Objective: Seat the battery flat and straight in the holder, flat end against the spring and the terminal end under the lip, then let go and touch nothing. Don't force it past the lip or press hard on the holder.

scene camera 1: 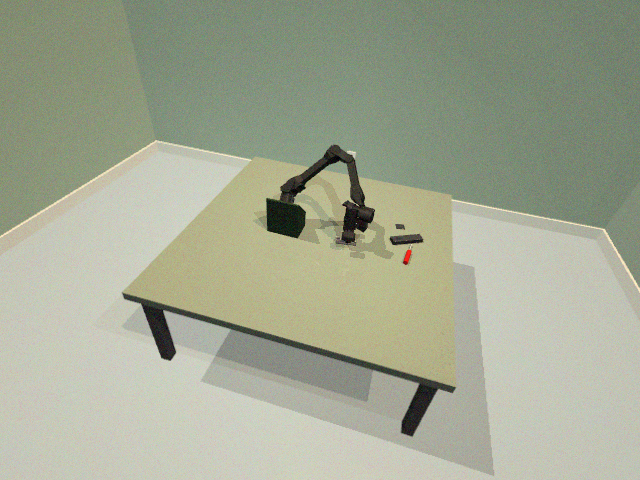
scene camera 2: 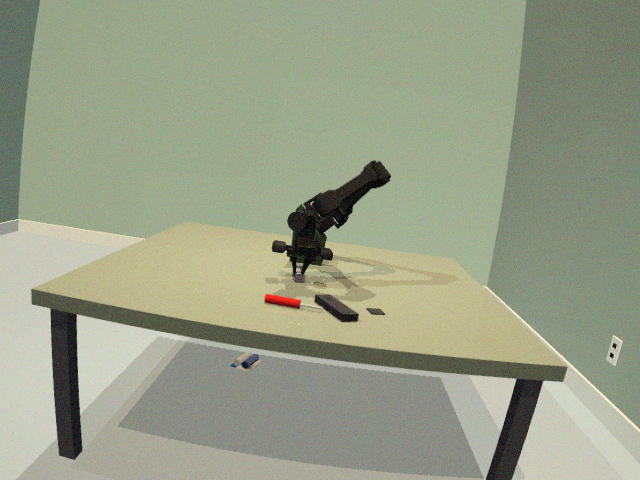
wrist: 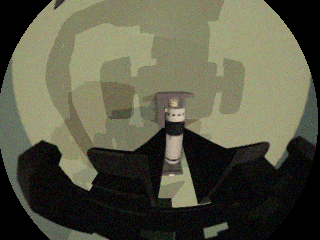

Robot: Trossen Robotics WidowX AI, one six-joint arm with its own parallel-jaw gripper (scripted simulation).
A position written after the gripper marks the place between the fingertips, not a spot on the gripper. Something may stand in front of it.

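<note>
Gripper [scene camera 2: 297,276] visible. Battery [wrist: 175,116], plus the gripper [wrist: 173,131].
</note>
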